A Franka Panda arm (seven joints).
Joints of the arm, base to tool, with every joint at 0 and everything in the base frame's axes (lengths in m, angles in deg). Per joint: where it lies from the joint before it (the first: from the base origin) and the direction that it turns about. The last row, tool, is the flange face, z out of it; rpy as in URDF.
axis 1: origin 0.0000 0.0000 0.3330 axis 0 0 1
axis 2: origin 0.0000 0.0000 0.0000 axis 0 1 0
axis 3: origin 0.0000 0.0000 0.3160 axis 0 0 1
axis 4: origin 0.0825 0.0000 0.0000 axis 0 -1 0
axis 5: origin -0.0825 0.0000 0.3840 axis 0 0 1
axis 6: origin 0.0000 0.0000 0.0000 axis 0 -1 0
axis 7: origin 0.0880 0.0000 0.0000 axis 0 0 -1
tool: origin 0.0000 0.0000 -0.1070 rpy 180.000 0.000 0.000
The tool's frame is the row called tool.
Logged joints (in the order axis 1, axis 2, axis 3, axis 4, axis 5, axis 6, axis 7), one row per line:
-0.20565, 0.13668, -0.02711, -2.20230, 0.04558, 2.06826, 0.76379
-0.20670, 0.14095, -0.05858, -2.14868, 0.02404, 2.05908, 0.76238
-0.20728, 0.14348, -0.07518, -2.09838, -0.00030, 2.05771, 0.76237
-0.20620, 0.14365, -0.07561, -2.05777, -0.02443, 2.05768, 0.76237
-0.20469, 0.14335, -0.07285, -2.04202, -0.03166, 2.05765, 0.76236
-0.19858, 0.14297, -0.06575, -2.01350, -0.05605, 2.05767, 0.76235
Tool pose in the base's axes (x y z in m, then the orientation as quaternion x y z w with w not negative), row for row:
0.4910, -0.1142, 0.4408, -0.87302, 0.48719, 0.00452, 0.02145
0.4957, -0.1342, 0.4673, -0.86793, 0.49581, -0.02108, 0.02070
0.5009, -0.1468, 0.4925, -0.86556, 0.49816, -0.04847, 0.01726
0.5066, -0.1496, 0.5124, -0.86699, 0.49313, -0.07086, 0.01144
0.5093, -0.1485, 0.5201, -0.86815, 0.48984, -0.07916, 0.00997
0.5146, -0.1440, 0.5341, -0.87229, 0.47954, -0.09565, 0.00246
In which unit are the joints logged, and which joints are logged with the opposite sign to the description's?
The joints are logged in radians. Opposite sign: axis 2.
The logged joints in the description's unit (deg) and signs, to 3 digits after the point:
-11.783, -7.831, -1.553, -126.182, 2.612, 118.503, 43.762
-11.843, -8.076, -3.356, -123.110, 1.377, 117.977, 43.681
-11.876, -8.221, -4.307, -120.228, -0.017, 117.898, 43.681
-11.814, -8.231, -4.332, -117.902, -1.400, 117.896, 43.681
-11.728, -8.213, -4.174, -116.999, -1.814, 117.895, 43.680
-11.378, -8.192, -3.767, -115.365, -3.211, 117.896, 43.679

